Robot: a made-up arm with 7 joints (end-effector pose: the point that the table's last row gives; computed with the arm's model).
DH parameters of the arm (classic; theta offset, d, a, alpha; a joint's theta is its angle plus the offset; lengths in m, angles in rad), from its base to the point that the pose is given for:
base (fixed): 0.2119 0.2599 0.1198 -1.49
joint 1: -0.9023 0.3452 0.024 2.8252
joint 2: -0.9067 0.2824 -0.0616 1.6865
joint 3: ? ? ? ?
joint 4: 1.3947 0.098 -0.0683 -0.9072
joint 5: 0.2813 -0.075 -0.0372 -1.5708
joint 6: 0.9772 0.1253 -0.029 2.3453
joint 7: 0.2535 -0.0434 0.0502 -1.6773
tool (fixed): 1.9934 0.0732 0 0
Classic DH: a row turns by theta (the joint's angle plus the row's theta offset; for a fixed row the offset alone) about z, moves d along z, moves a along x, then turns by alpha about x.
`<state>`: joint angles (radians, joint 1 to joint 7).
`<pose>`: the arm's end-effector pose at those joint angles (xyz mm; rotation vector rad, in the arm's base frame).
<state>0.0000 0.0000 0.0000 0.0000 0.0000 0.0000 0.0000</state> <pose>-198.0 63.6 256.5 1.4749 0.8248 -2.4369</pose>
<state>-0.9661 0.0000 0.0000 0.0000 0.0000 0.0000 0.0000</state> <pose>-66.1 111.9 15.6 2.4141 0.7774 -1.3903</pose>
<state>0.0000 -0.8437 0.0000 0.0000 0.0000 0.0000 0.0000</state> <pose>-178.2 87.5 467.9 -0.4003 -0.8299 2.8388</pose>
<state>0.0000 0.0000 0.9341 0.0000 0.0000 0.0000 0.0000</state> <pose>-140.0 221.7 256.5 -1.5130 -0.0648 2.0554</pose>
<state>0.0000 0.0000 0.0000 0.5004 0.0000 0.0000 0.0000</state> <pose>-155.8 126.7 224.8 -1.9869 -1.1914 2.0931</pose>
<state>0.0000 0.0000 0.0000 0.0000 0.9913 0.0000 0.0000</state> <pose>-82.7 63.6 80.4 2.2953 0.5616 -1.3475</pose>
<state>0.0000 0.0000 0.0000 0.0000 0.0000 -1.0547 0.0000</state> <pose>-198.0 53.0 237.6 -1.3398 -1.8473 1.6107</pose>
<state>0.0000 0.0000 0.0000 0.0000 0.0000 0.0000 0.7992</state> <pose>-195.6 7.9 216.1 1.5383 1.6364 -1.6446</pose>
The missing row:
joint 3: -0.9241 -0.023 -0.0326 -1.3503
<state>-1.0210 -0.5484 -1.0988 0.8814 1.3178 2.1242 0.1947</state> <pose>-43.2 345.0 135.2 -2.4959 0.3488 1.1999</pose>
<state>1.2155 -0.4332 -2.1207 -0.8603 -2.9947 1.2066 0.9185</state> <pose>-33.1 304.0 382.9 -2.0593 -1.1270 0.2007</pose>
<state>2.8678 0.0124 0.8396 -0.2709 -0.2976 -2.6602 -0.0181</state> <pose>304.4 315.6 316.8 -0.7721 0.9879 1.5391</pose>
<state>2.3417 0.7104 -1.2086 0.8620 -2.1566 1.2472 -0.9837</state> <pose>345.6 151.6 241.9 -0.6007 1.2352 0.0051</pose>
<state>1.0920 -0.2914 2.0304 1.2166 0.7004 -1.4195 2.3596</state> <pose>216.7 -118.0 353.6 0.1835 1.3564 0.2758</pose>
